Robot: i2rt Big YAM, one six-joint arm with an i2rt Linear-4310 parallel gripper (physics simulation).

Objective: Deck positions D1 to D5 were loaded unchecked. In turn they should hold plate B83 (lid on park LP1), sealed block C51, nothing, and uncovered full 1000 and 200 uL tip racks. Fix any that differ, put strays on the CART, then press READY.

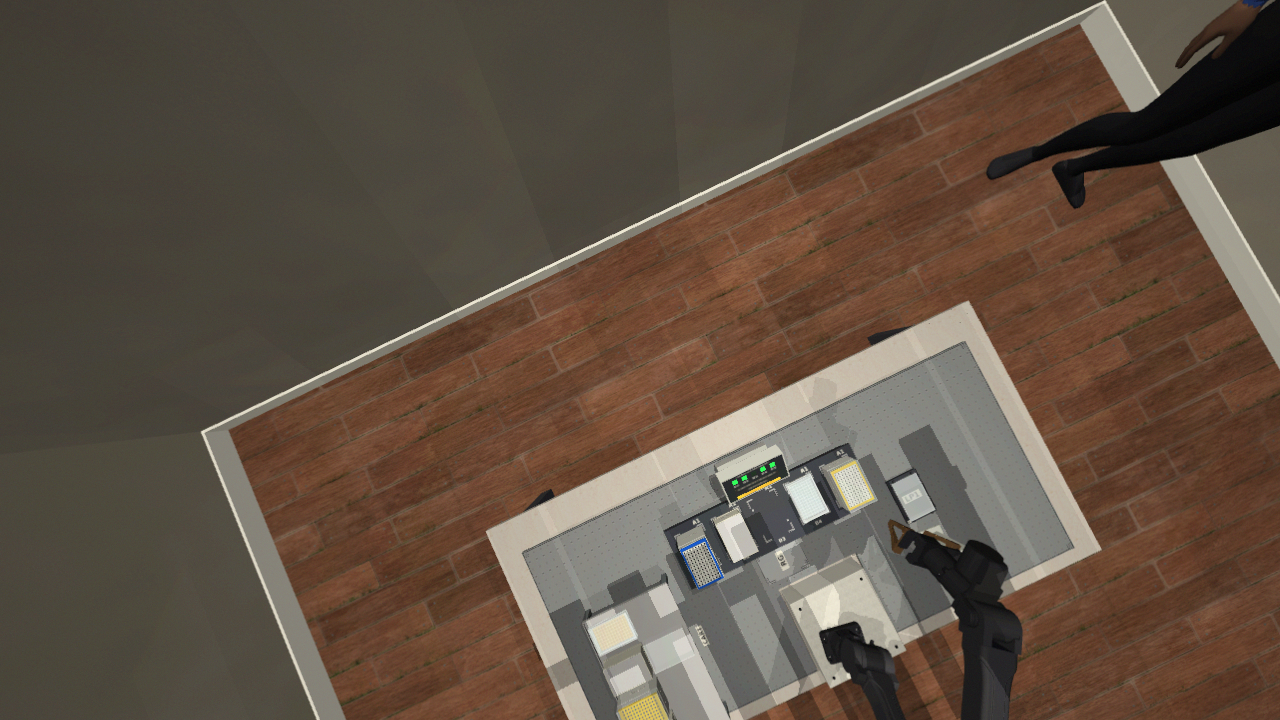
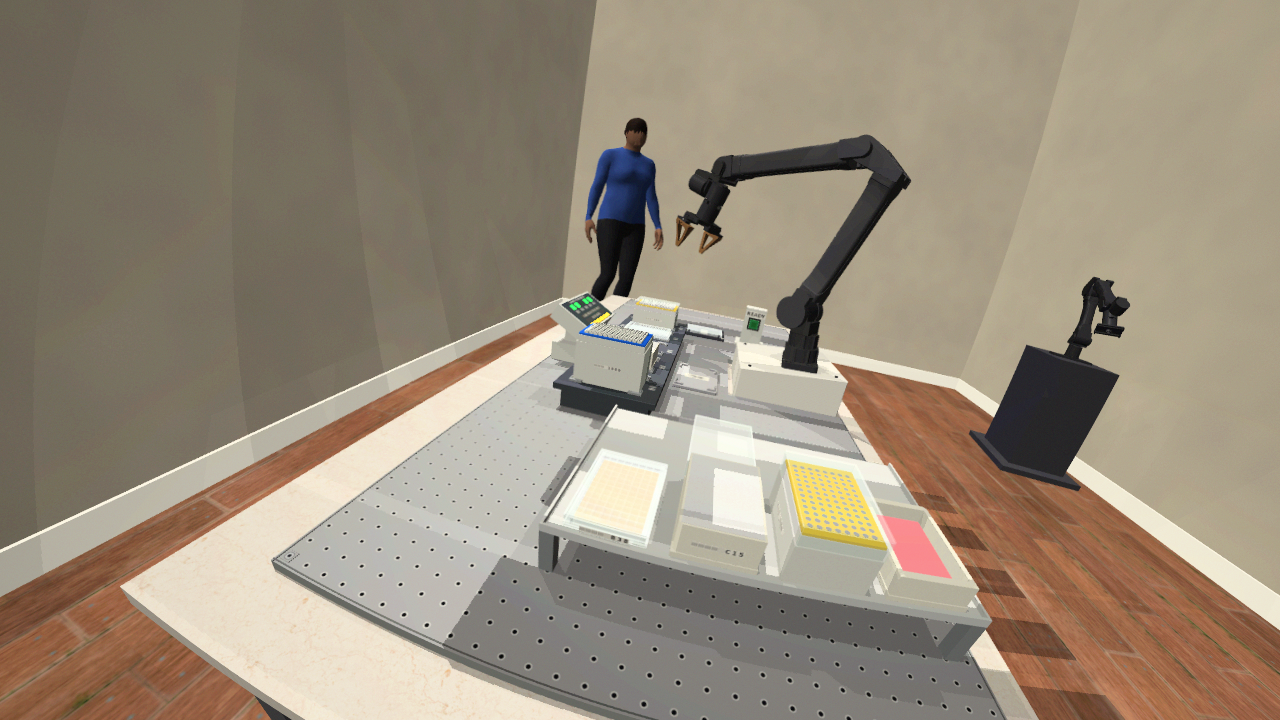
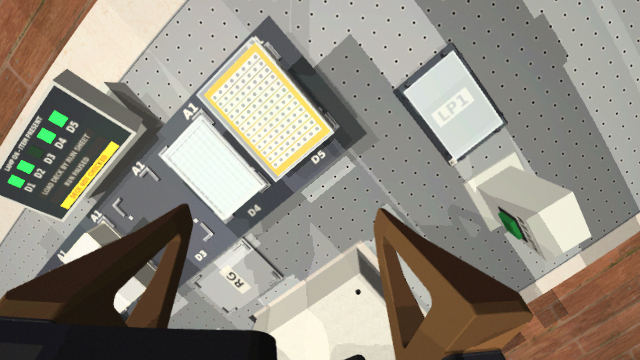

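Pixels of known places: gripper, fingertip midpoint: (image 1: 906,526) (image 2: 688,249) (image 3: 284,215); arm's base at its link origin: (image 1: 842,641) (image 2: 798,364).
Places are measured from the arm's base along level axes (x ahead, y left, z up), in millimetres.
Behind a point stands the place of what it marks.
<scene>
My open gripper (image 1: 917,534) @(x 377, y -175, z 215 mm) (image 2: 690,248) @(x 377, y -175, z 215 mm) (image 3: 284,215) @(x 377, y -175, z 215 mm) hangs high over the table, near LP1 and the deck. D1 holds a blue-topped tip rack (image 1: 700,564) @(x 357, y 341, z 70 mm) (image 2: 614,361) @(x 337, y 377, z 26 mm). D2 holds a white block (image 1: 735,537) @(x 378, y 218, z 14 mm) (image 3: 88,244) @(x 427, y 196, z 14 mm). D3 is bare. D4 holds a pale plate (image 1: 807,498) @(x 419, y -29, z -15 mm) (image 3: 215,167) @(x 418, y -40, z -14 mm). D5 holds a yellow-edged rack (image 1: 852,485) @(x 442, y -149, z 42 mm) (image 2: 656,315) (image 3: 270,110) @(x 437, y -160, z 43 mm). A translucent cover seems to lie on LP1 (image 1: 912,496) @(x 318, y -361, z -61 mm) (image 3: 454,106) @(x 317, y -364, z -61 mm). The cart carries a cream-welled plate (image 1: 612,632) @(x 201, y 653, z -3 mm) (image 2: 616,490) @(x 197, y 663, z -2 mm), block C15 (image 2: 723,537) @(x 77, y 698, z 18 mm) and a yellow tip rack (image 1: 642,708) @(x 8, y 613, z 52 mm) (image 2: 832,503) @(x -14, y 642, z 51 mm). The READY button (image 2: 753,324) @(x 150, y -343, z 2 mm) (image 3: 510,223) @(x 163, y -343, z 15 mm) is green.
The status panel (image 1: 754,474) @(x 552, y 117, z 52 mm) (image 2: 587,307) @(x 541, y 111, z 42 mm) (image 3: 65,150) @(x 538, y 92, z 40 mm) shows D3's lamp dark and the others green. The RG spot (image 3: 236,280) @(x 231, y 88, z -71 mm) lies beside the robot base (image 1: 832,598) @(x 119, y -12, z -10 mm) (image 2: 787,380) @(x 23, y 99, z -17 mm). A clear lid (image 2: 721,438) @(x 114, y 496, z 6 mm) and a pink-bottomed bin (image 2: 917,548) @(x -137, y 595, z -5 mm) are on the cart. A person (image 2: 624,188) stands beyond the table.
</scene>
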